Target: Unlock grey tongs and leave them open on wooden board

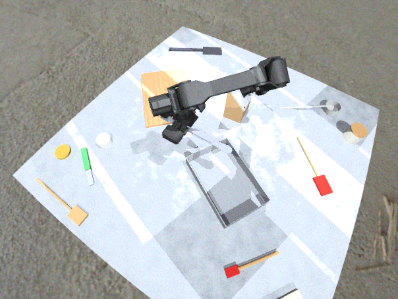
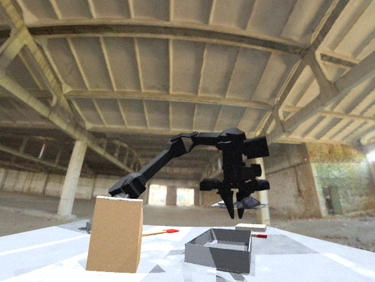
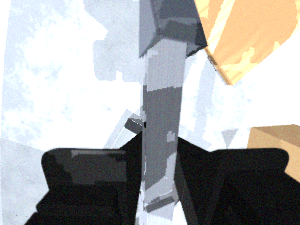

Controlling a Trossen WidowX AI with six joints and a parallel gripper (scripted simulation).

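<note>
Right now my gripper tip is 28 cm to the left of the wooden board, 19 cm past it and 14 cm above it. Round my gripper tip: roasting tin: 21 cm to the left, 12 cm below, 2 cm ahead; yellow disc: 43 cm to the right, 34 cm ahead, 14 cm below; white puck: 31 cm to the right, 19 cm ahead, 13 cm below.
</note>
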